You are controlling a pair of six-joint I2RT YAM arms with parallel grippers.
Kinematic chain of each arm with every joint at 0, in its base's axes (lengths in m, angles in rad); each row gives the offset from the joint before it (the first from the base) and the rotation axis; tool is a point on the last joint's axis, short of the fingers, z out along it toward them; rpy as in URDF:
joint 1: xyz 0 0 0.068 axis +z
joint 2: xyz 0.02 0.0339 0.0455 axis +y
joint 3: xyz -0.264 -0.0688 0 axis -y
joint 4: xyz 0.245 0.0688 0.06 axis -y
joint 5: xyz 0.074 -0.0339 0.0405 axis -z
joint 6: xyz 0.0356 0 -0.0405 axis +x
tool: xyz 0 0 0 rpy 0 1.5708 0
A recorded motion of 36 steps. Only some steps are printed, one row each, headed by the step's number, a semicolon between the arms.
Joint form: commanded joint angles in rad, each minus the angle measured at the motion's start. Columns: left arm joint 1, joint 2, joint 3, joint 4, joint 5, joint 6; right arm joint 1, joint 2, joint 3, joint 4, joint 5, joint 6.
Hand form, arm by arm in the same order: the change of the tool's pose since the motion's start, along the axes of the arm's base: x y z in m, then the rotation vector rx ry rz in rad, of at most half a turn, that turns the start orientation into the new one. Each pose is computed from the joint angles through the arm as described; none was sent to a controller.
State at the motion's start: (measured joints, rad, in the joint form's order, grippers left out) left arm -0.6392 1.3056 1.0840 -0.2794 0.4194 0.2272; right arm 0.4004 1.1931 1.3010 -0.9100 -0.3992 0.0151
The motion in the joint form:
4: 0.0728 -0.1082 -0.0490 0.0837 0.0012 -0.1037; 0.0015 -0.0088 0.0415 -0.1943 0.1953 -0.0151
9: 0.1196 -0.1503 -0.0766 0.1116 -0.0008 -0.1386; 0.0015 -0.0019 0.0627 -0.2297 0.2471 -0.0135
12: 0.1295 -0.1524 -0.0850 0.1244 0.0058 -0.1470; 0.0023 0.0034 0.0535 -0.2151 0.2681 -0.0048
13: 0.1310 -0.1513 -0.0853 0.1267 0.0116 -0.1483; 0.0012 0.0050 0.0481 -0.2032 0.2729 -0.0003
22: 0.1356 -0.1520 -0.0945 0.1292 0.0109 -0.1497; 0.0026 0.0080 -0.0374 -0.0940 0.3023 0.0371
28: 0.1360 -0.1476 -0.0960 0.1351 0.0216 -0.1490; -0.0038 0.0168 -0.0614 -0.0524 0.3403 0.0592
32: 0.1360 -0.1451 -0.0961 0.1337 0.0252 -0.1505; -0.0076 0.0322 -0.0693 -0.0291 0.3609 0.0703
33: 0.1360 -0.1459 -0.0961 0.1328 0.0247 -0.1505; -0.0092 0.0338 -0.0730 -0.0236 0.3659 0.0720
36: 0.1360 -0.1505 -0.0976 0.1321 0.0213 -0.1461; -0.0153 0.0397 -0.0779 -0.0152 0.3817 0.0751
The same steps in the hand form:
4: -0.0051 0.0287 0.0198 -0.1284 -0.0337 0.1111; -0.0135 -0.0126 -0.0006 -0.2008 0.0659 -0.1128
9: -0.0057 0.0439 0.0234 -0.1677 -0.0442 0.1703; -0.0141 -0.0148 0.0018 -0.2465 0.0699 -0.1451
12: -0.0046 0.0460 0.0223 -0.1770 -0.0420 0.1767; -0.0113 -0.0142 -0.0011 -0.2574 0.0675 -0.1642
13: -0.0042 0.0461 0.0222 -0.1796 -0.0404 0.1732; -0.0098 -0.0140 -0.0023 -0.2564 0.0640 -0.1722
22: -0.0037 0.0472 0.0194 -0.1767 -0.0349 0.1793; -0.0001 -0.0107 -0.0218 -0.2494 0.0543 -0.2197
28: -0.0029 0.0465 0.0184 -0.1792 -0.0327 0.1695; 0.0060 -0.0112 -0.0284 -0.2602 0.0454 -0.2682
32: -0.0026 0.0462 0.0176 -0.1787 -0.0272 0.1670; 0.0115 -0.0106 -0.0327 -0.2686 0.0441 -0.2938
33: -0.0028 0.0463 0.0177 -0.1785 -0.0273 0.1675; 0.0124 -0.0109 -0.0339 -0.2711 0.0433 -0.2999
36: -0.0036 0.0469 0.0182 -0.1768 -0.0337 0.1689; 0.0150 -0.0120 -0.0361 -0.2814 0.0423 -0.3184

